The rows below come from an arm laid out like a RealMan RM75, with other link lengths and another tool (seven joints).
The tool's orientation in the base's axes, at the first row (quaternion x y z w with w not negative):
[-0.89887 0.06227 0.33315 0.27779]
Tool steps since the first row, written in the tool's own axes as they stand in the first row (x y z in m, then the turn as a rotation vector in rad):
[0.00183 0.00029 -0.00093 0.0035 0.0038 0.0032]
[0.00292 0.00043 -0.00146 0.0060 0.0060 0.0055]
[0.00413 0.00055 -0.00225 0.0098 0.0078 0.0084]
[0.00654 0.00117 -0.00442 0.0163 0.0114 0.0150]
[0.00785 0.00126 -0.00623 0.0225 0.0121 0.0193]
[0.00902 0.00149 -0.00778 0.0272 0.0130 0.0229]
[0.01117 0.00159 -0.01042 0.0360 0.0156 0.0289]
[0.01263 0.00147 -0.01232 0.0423 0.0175 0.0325]
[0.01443 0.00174 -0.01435 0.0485 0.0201 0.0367]
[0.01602 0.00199 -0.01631 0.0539 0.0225 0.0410]
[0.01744 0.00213 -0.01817 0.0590 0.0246 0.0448]
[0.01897 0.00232 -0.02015 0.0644 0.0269 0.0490]
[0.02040 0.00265 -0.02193 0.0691 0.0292 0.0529]
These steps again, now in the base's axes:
[0.00185 -0.00061 -0.00071 -0.0002 -0.0012 -0.0060]
[0.00295 -0.00094 -0.00114 -0.0003 -0.0016 -0.0100]
[0.00429 -0.00138 -0.00146 0.0005 -0.0013 -0.0150]
[0.00718 -0.00289 -0.00192 0.0007 -0.0002 -0.0249]
[0.00919 -0.00385 -0.00166 0.0028 0.0019 -0.0318]
[0.01090 -0.00480 -0.00154 0.0042 0.0035 -0.0375]
[0.01401 -0.00615 -0.00131 0.0068 0.0052 -0.0480]
[0.01624 -0.00697 -0.00099 0.0090 0.0060 -0.0551]
[0.01870 -0.00816 -0.00099 0.0107 0.0066 -0.0628]
[0.02095 -0.00932 -0.00089 0.0117 0.0073 -0.0700]
[0.02305 -0.01034 -0.00069 0.0129 0.0079 -0.0766]
[0.02529 -0.01146 -0.00051 0.0140 0.0087 -0.0837]
[0.02730 -0.01259 -0.00046 0.0147 0.0092 -0.0901]

